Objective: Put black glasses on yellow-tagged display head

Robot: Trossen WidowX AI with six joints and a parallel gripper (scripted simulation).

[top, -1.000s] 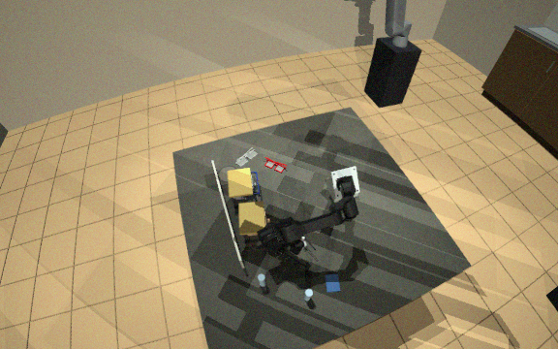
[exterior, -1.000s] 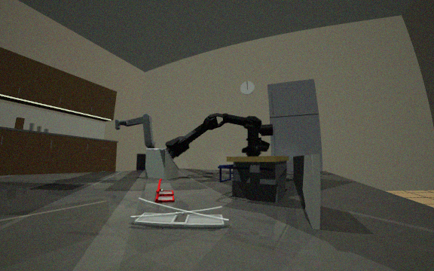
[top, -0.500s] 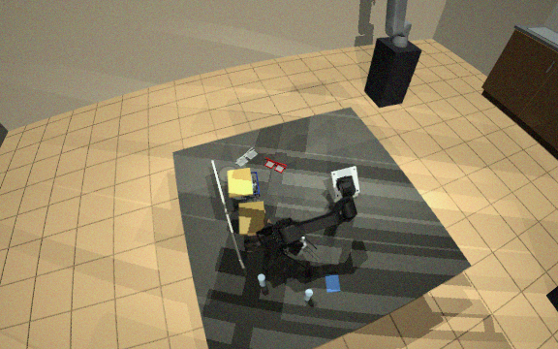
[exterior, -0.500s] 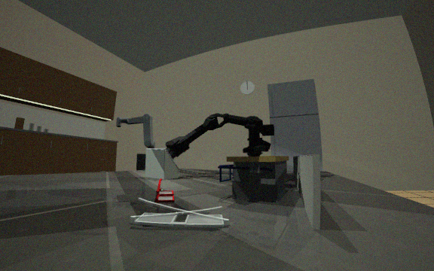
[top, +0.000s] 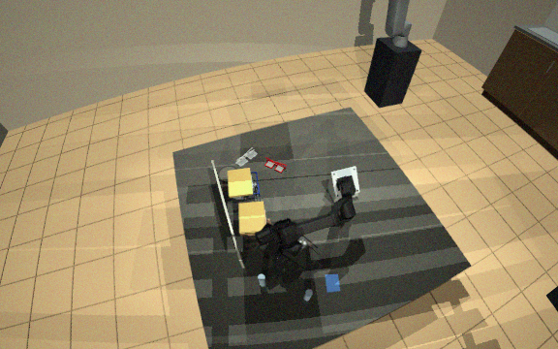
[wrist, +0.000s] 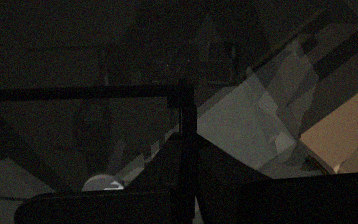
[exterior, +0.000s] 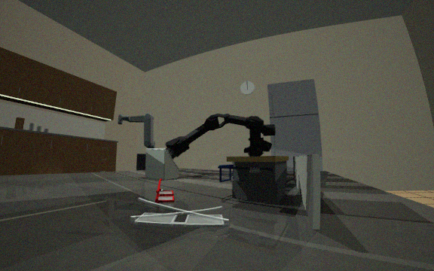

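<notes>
Right now the peg is 110 mm behind my gripper tip and 40 mm below it. Round my gripper tip: blue card: 170 mm behind, 220 mm to the left, 60 mm below; thin white panel: 200 mm ahead, 270 mm to the right, 10 mm below.
</notes>
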